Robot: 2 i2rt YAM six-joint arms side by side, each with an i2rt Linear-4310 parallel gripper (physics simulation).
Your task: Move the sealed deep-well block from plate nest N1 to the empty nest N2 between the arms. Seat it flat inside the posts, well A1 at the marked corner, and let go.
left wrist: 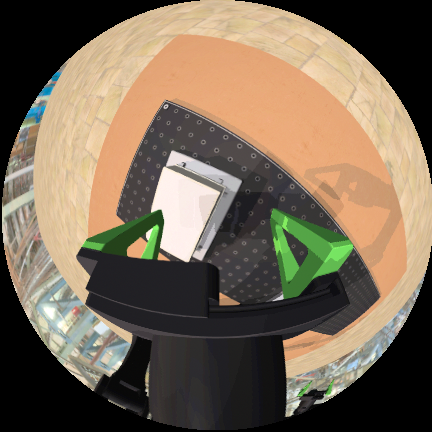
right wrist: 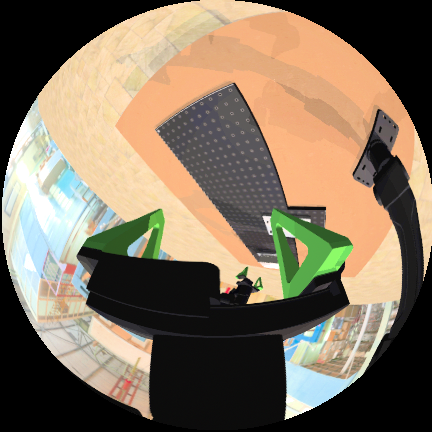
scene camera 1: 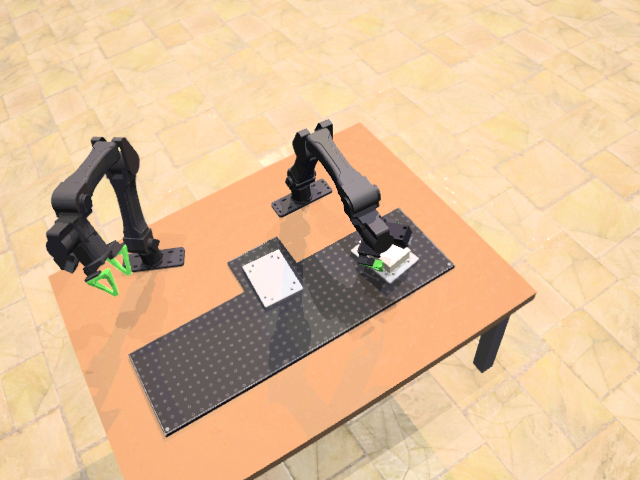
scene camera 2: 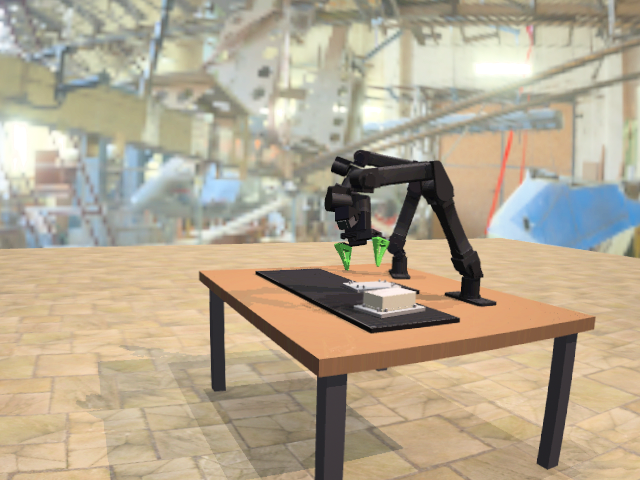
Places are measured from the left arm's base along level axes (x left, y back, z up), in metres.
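Pixels of known places: left gripper, between the fingertips: (left wrist: 216, 214) (right wrist: 253, 271) (scene camera 1: 386, 255) (scene camera 2: 362, 268); right gripper, between the fingertips: (left wrist: 322, 379) (right wrist: 217, 214) (scene camera 1: 123, 284); left arm's base, origin of its link: (scene camera 1: 302, 198) (scene camera 2: 469, 300); right arm's base, origin of its link: (right wrist: 376, 150) (scene camera 1: 153, 261) (scene camera 2: 399, 275).
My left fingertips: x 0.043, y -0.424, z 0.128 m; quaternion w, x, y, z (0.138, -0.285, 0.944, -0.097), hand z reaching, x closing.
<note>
Ahead of a thing's pixels: the offset from my left fingertips to its top centre. Level surfaces: height alone.
The sealed block @(dx +0.040, dy +0.070, dz -0.062 m) (scene camera 1: 397, 255) (scene camera 2: 388, 299) (left wrist: 186, 215), pale and box-shaped, sits on the white plate of nest N1 @(dx +0.040, dy +0.070, dz -0.094 m) (scene camera 1: 391, 279) (scene camera 2: 391, 313) (left wrist: 234, 183). Small dark posts show around it. N2 @(dx -0.275, dy +0.184, dz -0.094 m) (scene camera 1: 272, 279) is a white plate with dark posts, bare, between the arms. My left gripper (scene camera 2: 362, 267) (left wrist: 216, 214) is open and empty above N1, its tips higher than the block; in the left wrist view one finger overlaps the block's edge and the other is over the board. My right gripper (scene camera 1: 124, 284) (right wrist: 217, 214) is open and empty, far from both nests. The A1 marking cannot be made out.
Both nests stand on a black perforated board @(dz -0.115 m) (scene camera 1: 222, 351) (scene camera 2: 305, 281) (left wrist: 200, 131) (right wrist: 215, 145) on the orange table @(dz -0.128 m) (scene camera 1: 439, 335) (scene camera 2: 465, 335). The board's far end reaches toward the table's lower left in scene camera 1. Both arm bases stand along the table's rear.
</note>
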